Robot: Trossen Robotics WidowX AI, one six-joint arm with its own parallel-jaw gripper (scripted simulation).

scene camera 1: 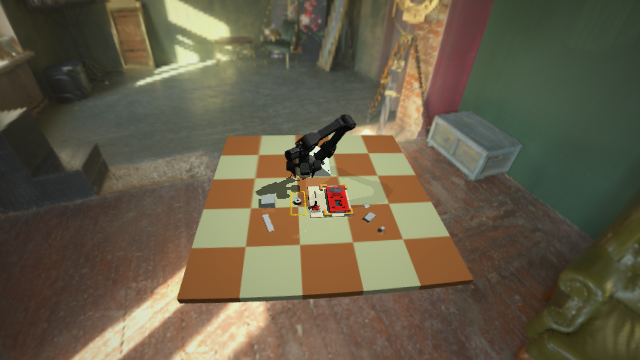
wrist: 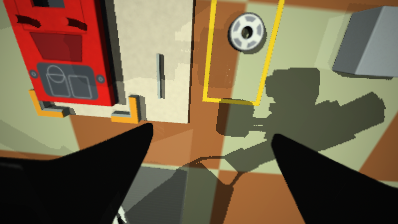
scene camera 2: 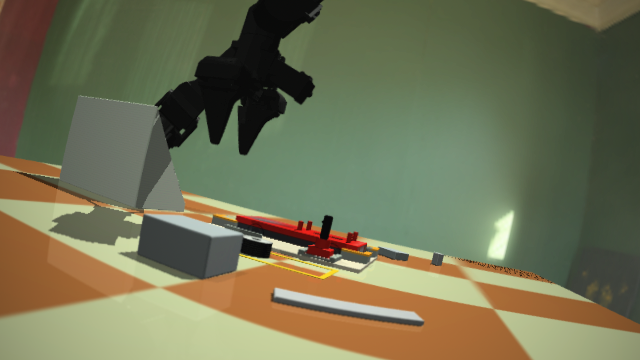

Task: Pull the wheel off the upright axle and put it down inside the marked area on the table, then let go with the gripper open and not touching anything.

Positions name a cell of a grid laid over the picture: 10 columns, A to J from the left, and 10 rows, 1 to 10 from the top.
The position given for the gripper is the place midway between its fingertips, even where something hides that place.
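Gripper (scene camera 2: D5) (wrist: F6) open, holding nothing. Visible as well are a red plate (scene camera 2: E7) and a grey block (scene camera 2: D7). A flat grey bar (scene camera 2: E9) is visible too; in the wrist view the bar is out of frame.
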